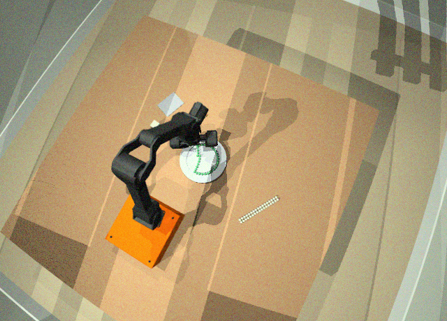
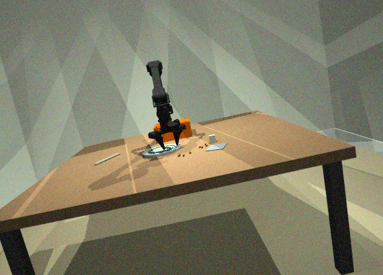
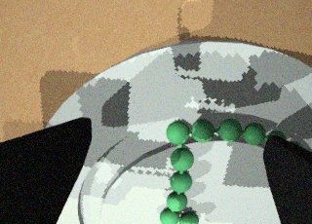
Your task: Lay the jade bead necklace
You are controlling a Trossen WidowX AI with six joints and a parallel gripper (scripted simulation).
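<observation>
The round bead board is 50 mm behind my gripper tip, 40 mm to the right of it and 10 mm below it. Round my gripper tip: grey flat plate 140 mm ahead, 200 mm to the left, 20 mm below; small white cube 20 mm ahead, 210 mm to the left.
</observation>
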